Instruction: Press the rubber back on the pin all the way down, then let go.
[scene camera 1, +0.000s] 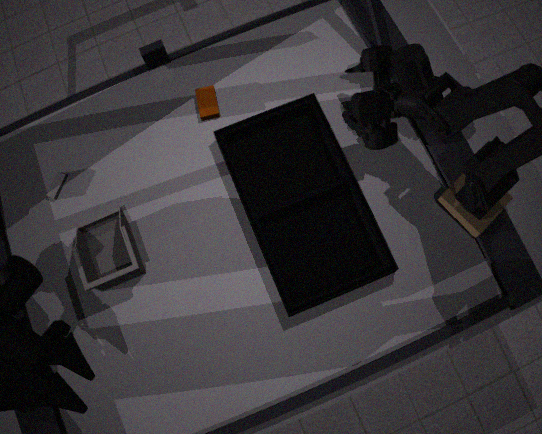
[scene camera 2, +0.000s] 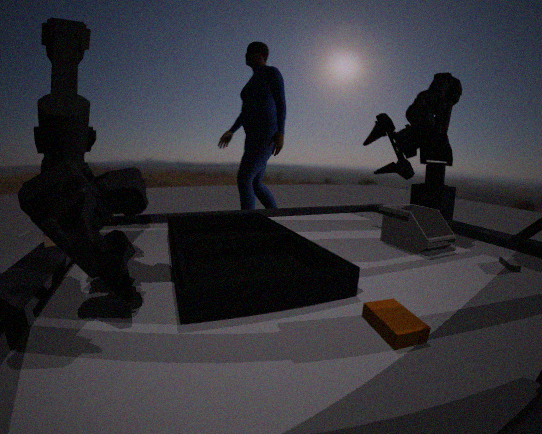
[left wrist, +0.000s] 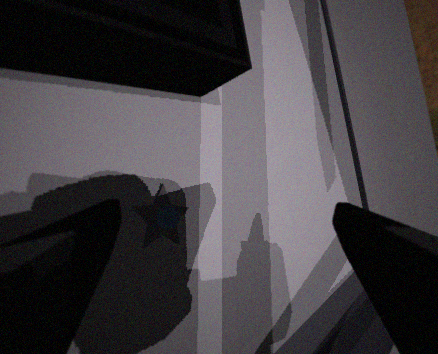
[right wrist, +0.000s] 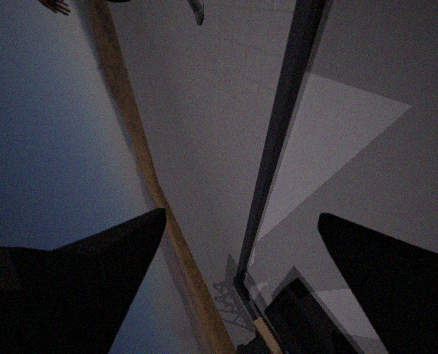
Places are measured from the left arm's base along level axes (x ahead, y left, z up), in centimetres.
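Where they show: left gripper, fingertip midpoint: (scene camera 1: 348, 93) (scene camera 2: 115, 289) (left wrist: 229, 211); right gripper, fingertip midpoint: (scene camera 1: 90, 393) (scene camera 2: 368, 158) (right wrist: 241, 217); left arm's base at its link origin: (scene camera 1: 477, 196) (right wrist: 263, 345); right arm's base at its link origin: (scene camera 2: 434, 185).
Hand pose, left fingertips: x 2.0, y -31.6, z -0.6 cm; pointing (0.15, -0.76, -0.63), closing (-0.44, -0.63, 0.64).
Note:
Things, the pixels of their top centre, and the offset from my left fingertips. "spot": a spot on its surface instead.
- dark star-shaped pin at its top centre: (left wrist: 174, 219) (scene camera 2: 119, 304) dx +0.4, dy +1.1, dz -2.3 cm
- large black two-part tray at its top centre: (scene camera 2: 235, 235) (scene camera 1: 302, 196) dx +21.5, dy +9.0, dz +0.6 cm
- orange block at its top centre: (scene camera 2: 395, 314) (scene camera 1: 206, 101) dx +20.6, dy -19.3, dz -1.6 cm
- grey open box at a spot on its surface: (scene camera 1: 131, 248) spot: dx +50.3, dy -4.1, dz +4.3 cm
A dark star-shaped pin (left wrist: 162, 200) lies flat in shadow on the table in the left wrist view. A dark blue round spot, which looks like its rubber back (left wrist: 169, 218), sits on it; how deep it sits is too dark to tell. My left gripper (scene camera 1: 348, 86) (left wrist: 229, 211) is open and empty, low over the table; in the left wrist view the pin is between the lines of its fingers, nearer the left finger. The pin cannot be made out in the scene views. My right gripper (scene camera 1: 89, 394) (scene camera 2: 370, 158) (right wrist: 241, 217) is open and empty, raised off the table.
A large black two-part tray (scene camera 1: 356, 183) (scene camera 2: 265, 305) stands beside the left gripper. An orange block (scene camera 1: 207, 101) (scene camera 2: 396, 322) lies past its corner. A grey open box (scene camera 1: 131, 248) (scene camera 2: 407, 230) stands toward the right arm. A person (scene camera 2: 262, 105) stands beyond the table.

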